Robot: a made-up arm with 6 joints. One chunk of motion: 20 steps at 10 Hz.
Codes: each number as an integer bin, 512 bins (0 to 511) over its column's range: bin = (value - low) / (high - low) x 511, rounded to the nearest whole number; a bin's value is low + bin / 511 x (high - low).
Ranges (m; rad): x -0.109..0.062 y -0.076..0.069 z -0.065..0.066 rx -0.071..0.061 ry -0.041..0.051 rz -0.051..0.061
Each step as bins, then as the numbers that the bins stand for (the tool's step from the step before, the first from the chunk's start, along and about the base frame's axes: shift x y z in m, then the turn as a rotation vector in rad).
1 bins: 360 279 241 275 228 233
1 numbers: 0.01147 0.00317 -0.00322 0.00004 0.00005 0.00007
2 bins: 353 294 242 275 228 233
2 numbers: 0.00913 0.00742 -0.00296 0.00004 0.00005 0.00007
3 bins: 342 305 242 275 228 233
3 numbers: 0.00545 0.01055 -0.00296 0.00004 0.00005 0.00007
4 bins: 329 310 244 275 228 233
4 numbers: 0.00110 0.01196 -0.00245 0.00004 0.00005 0.00007
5 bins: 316 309 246 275 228 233
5 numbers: -0.00325 0.01168 -0.00194 0.00004 0.00005 0.00007
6 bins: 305 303 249 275 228 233
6 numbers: -0.00694 0.00998 -0.00117 0.00004 0.00005 0.00007
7 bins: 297 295 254 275 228 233
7 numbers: -0.00961 0.00771 0.00012 0.00004 0.00005 0.00007
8 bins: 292 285 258 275 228 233
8 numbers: -0.01129 0.00487 0.00114 0.00004 0.00005 0.00007
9 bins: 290 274 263 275 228 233
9 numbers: -0.01195 0.00175 0.00242 0.00004 0.00005 0.00007
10 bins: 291 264 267 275 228 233
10 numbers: -0.01162 -0.00109 0.00345 0.00004 0.00005 0.00007
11 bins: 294 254 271 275 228 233
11 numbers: -0.01062 -0.00393 0.00447 0.00004 0.00005 0.00007
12 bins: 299 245 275 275 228 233
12 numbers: -0.00894 -0.00648 0.00550 0.00004 0.00005 0.00007
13 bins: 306 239 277 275 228 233
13 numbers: -0.00660 -0.00818 0.00601 0.00004 0.00005 0.00007
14 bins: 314 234 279 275 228 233
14 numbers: -0.00392 -0.00960 0.00652 0.00004 0.00005 0.00007
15 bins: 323 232 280 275 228 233
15 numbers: -0.00091 -0.01017 0.00678 0.00004 0.00005 0.00007
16 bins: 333 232 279 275 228 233
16 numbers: 0.00243 -0.01017 0.00652 0.00004 0.00005 0.00007
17 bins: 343 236 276 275 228 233
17 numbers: 0.00578 -0.00903 0.00576 0.00004 0.00005 0.00007
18 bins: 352 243 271 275 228 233
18 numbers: 0.00879 -0.00705 0.00447 0.00004 0.00005 0.00007
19 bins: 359 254 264 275 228 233
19 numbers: 0.01114 -0.00393 0.00268 0.00004 0.00005 0.00007
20 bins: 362 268 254 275 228 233
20 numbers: 0.01214 0.00005 0.00012 0.00004 0.00005 0.00007
